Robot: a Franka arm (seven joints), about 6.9 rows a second.
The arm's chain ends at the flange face. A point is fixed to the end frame.
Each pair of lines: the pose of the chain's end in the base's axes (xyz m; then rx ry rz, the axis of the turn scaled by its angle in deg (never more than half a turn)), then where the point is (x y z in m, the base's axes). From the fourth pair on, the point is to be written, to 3 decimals.
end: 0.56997 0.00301 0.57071 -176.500 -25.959 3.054
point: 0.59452 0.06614 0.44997
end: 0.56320 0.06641 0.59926 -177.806 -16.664 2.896
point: 0.59433 0.12603 0.47825
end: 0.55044 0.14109 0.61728 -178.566 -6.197 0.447
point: 0.59150 0.19638 0.49718
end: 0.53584 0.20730 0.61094 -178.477 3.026 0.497
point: 0.582 0.258 0.491
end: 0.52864 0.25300 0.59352 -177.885 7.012 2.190
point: 0.575 0.303 0.473
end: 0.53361 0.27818 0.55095 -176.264 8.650 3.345
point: 0.579 0.331 0.431
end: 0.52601 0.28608 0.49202 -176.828 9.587 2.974
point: 0.573 0.337 0.372
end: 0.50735 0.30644 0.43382 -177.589 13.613 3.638
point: 0.555 0.353 0.312
